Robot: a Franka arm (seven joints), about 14 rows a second.
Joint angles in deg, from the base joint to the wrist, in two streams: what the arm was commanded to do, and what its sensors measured. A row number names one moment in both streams.
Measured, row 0:
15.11, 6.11, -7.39, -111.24, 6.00, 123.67, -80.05
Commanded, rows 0 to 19:
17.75, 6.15, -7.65, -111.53, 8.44, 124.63, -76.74
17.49, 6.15, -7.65, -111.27, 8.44, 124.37, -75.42
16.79, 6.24, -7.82, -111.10, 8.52, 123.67, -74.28
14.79, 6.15, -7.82, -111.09, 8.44, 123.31, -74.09
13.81, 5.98, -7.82, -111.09, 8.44, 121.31, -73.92
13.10, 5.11, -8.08, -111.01, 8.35, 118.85, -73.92
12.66, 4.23, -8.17, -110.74, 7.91, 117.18, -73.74
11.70, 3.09, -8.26, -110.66, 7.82, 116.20, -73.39
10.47, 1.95, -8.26, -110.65, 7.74, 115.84, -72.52
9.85, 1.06, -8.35, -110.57, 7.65, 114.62, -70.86
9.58, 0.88, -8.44, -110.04, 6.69, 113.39, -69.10
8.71, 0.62, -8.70, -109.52, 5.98, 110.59, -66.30
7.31, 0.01, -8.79, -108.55, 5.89, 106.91, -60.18
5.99, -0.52, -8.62, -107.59, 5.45, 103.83, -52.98
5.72, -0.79, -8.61, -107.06, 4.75, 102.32, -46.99
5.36, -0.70, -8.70, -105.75, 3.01, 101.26, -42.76
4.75, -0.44, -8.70, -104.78, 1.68, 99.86, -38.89
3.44, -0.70, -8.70, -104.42, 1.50, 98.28, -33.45
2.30, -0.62, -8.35, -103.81, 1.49, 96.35, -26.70
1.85, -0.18, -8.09, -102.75, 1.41, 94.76, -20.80
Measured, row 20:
3.86, -0.63, -9.33, -104.81, 2.44, 98.53, -30.96
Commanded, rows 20 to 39:
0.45, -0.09, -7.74, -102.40, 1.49, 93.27, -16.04
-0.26, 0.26, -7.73, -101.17, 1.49, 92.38, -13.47
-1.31, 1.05, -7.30, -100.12, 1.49, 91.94, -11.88
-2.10, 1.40, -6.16, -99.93, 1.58, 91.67, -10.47
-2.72, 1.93, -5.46, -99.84, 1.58, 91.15, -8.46
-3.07, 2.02, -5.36, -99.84, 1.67, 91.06, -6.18
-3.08, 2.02, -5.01, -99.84, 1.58, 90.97, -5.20
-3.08, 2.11, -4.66, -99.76, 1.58, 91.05, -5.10
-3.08, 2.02, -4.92, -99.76, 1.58, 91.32, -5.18
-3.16, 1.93, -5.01, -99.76, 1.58, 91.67, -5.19
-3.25, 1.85, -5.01, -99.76, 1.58, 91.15, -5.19
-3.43, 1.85, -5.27, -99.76, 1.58, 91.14, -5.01
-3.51, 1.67, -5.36, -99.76, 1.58, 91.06, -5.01
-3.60, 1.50, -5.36, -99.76, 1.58, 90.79, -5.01
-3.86, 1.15, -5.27, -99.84, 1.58, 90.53, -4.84
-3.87, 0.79, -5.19, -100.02, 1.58, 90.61, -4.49
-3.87, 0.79, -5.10, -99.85, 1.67, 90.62, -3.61
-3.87, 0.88, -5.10, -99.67, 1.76, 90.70, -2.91
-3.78, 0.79, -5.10, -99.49, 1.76, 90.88, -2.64
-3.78, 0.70, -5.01, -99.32, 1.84, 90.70, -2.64
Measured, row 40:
-2.84, 1.16, -6.12, -100.43, 2.31, 92.23, -4.00
